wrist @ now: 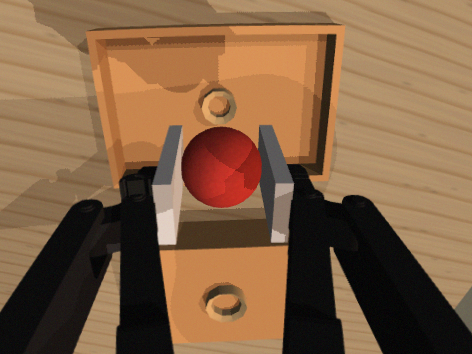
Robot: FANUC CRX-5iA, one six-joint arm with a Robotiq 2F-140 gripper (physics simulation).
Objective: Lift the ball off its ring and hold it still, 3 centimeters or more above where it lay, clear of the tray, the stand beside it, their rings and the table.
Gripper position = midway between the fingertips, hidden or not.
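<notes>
Visible here: an orange stand [224, 279], a red ball [221, 167] and an orange tray [287, 75], together with my gripper [221, 149].
</notes>
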